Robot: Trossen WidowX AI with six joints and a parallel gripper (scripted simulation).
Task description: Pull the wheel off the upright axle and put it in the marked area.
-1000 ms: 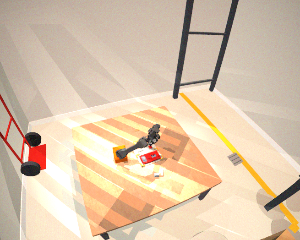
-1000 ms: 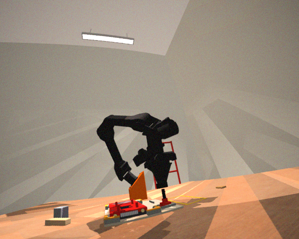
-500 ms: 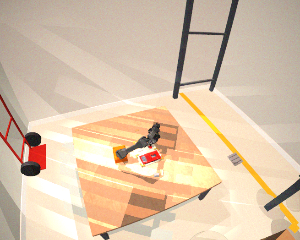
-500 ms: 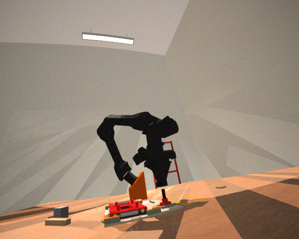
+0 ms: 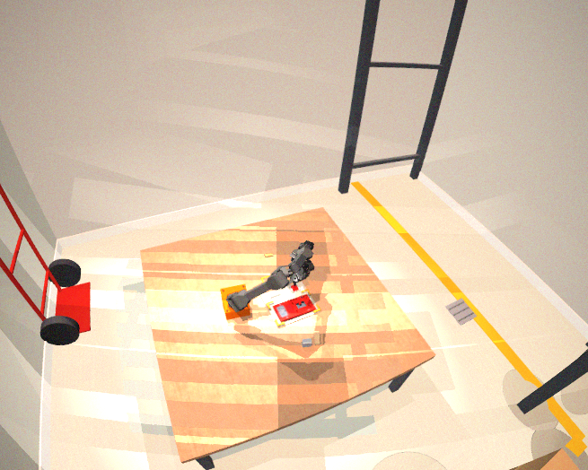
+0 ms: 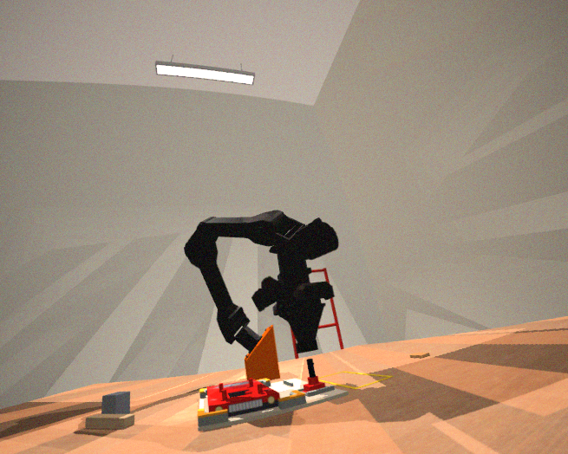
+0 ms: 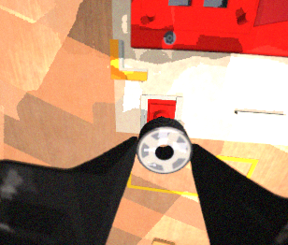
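Right now the upright axle is 50 mm below my gripper tip. From my gripper tip the other things lie so: wheel (right at my gripper tip); wooden chip (80 mm behind, 290 mm to the left, 80 mm below).
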